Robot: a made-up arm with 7 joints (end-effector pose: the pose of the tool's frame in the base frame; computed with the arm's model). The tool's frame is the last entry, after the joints. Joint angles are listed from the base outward.
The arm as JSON. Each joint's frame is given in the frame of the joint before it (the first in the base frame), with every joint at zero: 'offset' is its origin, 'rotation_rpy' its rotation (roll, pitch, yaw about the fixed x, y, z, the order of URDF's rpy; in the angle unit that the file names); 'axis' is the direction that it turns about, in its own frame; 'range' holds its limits. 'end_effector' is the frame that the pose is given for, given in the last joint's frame.
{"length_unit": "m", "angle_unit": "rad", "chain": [
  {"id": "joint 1", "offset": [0.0, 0.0, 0.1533], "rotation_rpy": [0.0, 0.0, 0.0], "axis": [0.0, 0.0, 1.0], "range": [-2.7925, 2.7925]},
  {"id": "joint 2", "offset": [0.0, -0.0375, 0.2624], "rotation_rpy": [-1.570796, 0.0, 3.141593], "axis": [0.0, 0.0, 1.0], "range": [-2.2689, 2.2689]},
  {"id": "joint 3", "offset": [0.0, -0.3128, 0.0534], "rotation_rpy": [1.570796, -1.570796, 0.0], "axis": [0.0, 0.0, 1.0], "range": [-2.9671, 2.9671]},
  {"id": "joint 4", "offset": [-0.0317, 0.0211, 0.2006], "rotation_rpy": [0.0, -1.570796, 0.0], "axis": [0.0, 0.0, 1.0], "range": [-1.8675, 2.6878]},
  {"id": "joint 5", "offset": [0.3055, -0.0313, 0.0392], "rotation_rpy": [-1.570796, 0.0, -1.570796], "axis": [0.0, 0.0, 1.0], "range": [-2.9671, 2.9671]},
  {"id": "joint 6", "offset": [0.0, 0.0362, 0.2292], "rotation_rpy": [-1.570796, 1.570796, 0.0], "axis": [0.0, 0.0, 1.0], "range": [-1.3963, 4.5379]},
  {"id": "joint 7", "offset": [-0.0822, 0.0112, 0.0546], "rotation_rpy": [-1.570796, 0.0, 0.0], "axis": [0.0, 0.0, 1.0], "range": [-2.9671, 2.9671]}
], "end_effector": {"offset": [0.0, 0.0, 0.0], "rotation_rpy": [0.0, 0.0, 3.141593]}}
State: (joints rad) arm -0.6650 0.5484 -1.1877 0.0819 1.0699 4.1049 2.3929
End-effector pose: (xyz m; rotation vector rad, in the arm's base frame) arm -0.4350 0.1017 1.3214 -0.0397 3.1211 0.2458
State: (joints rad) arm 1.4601 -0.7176 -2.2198 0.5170 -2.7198 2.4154 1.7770
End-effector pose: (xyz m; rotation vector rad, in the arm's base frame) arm 0.4628 0.5626 1.1264 0.8077 0.9197 0.9230
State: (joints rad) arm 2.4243 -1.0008 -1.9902 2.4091 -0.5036 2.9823 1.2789
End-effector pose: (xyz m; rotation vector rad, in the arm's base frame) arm 0.2119 0.4187 0.6786 -1.2332 -1.0667 -1.5250
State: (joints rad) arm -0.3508 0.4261 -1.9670 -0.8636 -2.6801 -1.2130 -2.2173
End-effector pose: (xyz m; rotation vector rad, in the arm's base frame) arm 0.0678 0.3149 1.2335 0.2932 -2.9227 0.5924
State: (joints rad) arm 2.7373 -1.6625 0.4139 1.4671 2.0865 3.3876 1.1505
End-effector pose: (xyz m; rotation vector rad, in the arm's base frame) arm -0.5251 -0.0075 -0.0156 -1.8049 0.3009 -1.1481
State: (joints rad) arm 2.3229 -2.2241 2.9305 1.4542 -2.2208 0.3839 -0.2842
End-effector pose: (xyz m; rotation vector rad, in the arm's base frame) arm -0.5584 0.7427 0.5112 -0.0665 -1.8284 0.2326
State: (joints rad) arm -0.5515 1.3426 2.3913 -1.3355 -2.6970 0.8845 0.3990
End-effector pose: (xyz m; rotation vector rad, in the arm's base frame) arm -0.7860 -0.2256 0.8421 -0.2222 1.0298 -2.6085
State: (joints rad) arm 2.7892 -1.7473 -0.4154 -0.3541 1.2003 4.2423 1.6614
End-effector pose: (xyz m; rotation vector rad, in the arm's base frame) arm -0.9375 0.3104 0.2675 0.5229 1.3363 0.8218
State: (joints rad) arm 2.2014 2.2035 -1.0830 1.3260 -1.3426 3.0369 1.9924
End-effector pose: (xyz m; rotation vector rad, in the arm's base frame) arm 0.8007 -0.3514 0.1885 0.8632 0.5029 -0.7714
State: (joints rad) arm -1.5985 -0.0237 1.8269 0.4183 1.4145 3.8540 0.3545
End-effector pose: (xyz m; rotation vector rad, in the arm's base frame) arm 0.1484 0.1408 1.3313 1.7686 1.6235 -1.0459
